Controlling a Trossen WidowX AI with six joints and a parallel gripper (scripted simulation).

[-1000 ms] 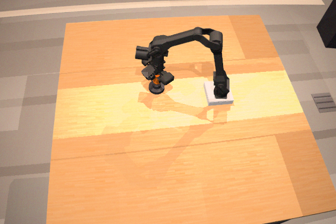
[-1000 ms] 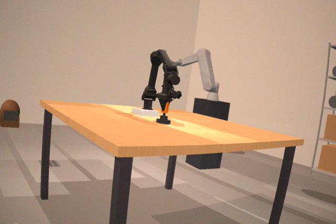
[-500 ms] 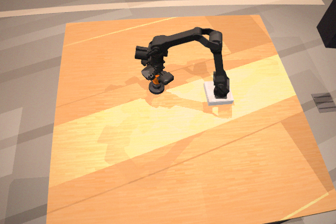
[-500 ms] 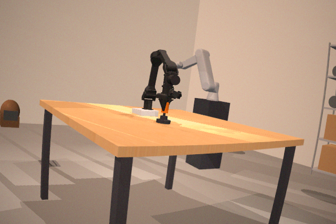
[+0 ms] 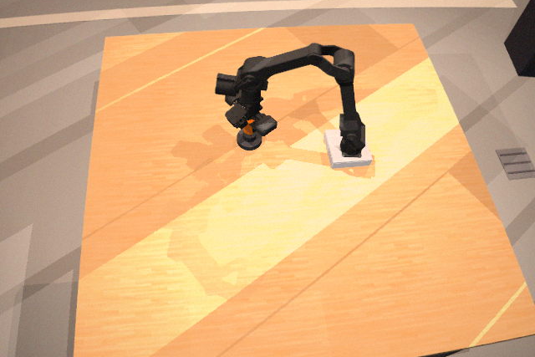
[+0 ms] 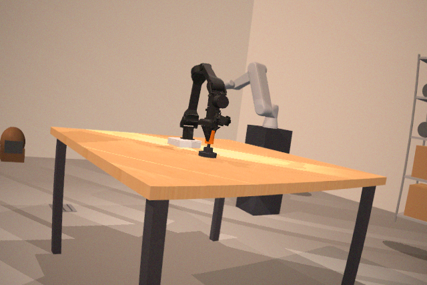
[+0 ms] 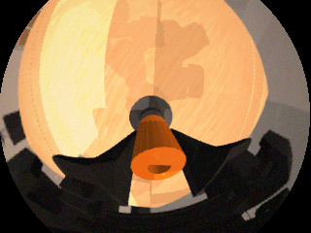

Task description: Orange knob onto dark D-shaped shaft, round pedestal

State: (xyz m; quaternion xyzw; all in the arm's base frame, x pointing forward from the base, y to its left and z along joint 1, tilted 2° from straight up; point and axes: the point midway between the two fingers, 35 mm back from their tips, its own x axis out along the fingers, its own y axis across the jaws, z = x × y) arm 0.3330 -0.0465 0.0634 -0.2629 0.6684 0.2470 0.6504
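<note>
Now: gripper tip 20 mm below the orange knob. Round my gripper tip: round pedestal: 40 mm below.
</note>
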